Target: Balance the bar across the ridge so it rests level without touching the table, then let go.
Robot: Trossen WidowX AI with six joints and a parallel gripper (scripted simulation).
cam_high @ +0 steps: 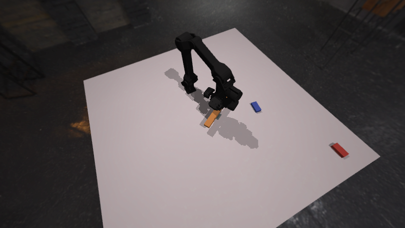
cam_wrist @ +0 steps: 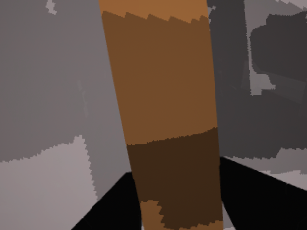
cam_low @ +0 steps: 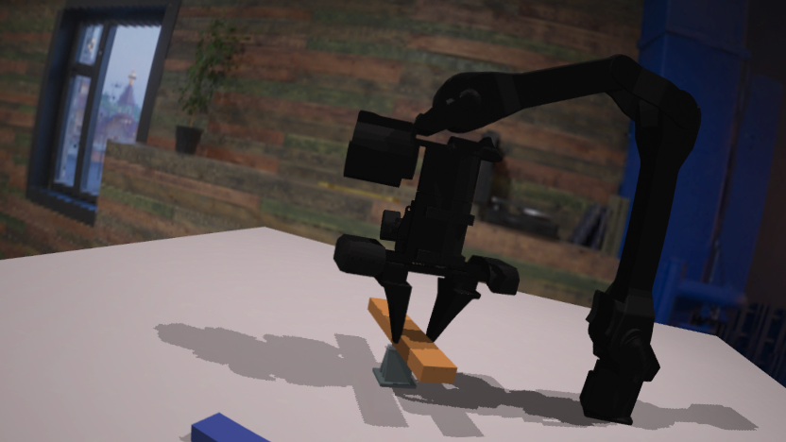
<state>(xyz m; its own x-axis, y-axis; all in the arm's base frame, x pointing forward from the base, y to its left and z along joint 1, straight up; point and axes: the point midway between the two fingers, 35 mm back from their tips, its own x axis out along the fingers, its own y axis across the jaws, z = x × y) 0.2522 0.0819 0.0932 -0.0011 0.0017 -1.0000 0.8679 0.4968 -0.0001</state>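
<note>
Right now the orange bar is 2 cm to the right of my gripper tip and 1 cm ahead of it. From my gripper tip the other things lie so: blue block (21 cm to the left, 8 cm ahead, 5 cm below); then red block (49 cm ahead, 42 cm to the left, 5 cm below).
</note>
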